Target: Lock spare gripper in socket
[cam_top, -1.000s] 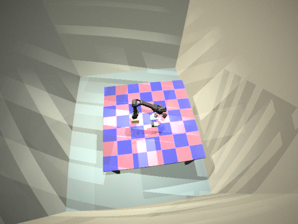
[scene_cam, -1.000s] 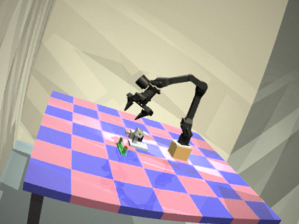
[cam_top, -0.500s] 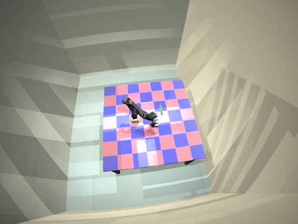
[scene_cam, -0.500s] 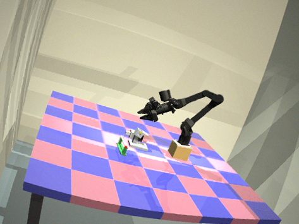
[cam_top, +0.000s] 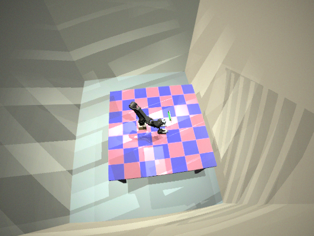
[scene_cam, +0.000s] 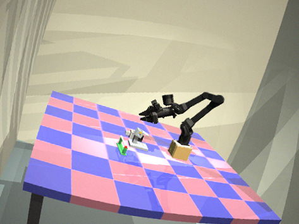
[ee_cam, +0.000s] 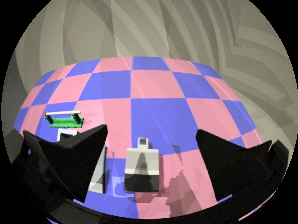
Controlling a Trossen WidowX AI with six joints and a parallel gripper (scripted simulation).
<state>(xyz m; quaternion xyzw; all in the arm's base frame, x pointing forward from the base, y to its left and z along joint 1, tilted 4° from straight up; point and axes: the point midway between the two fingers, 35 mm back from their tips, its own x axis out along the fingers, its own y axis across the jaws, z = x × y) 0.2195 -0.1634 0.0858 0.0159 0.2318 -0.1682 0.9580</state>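
Now: gripper tip 1 cm to the right of the spare gripper and 12 cm above it. From my gripper tip the other things lie so: grey mount: 2 cm ahead, 13 cm to the left, 9 cm below; then green bar-shaped piece: 15 cm ahead, 21 cm to the left, 12 cm below.
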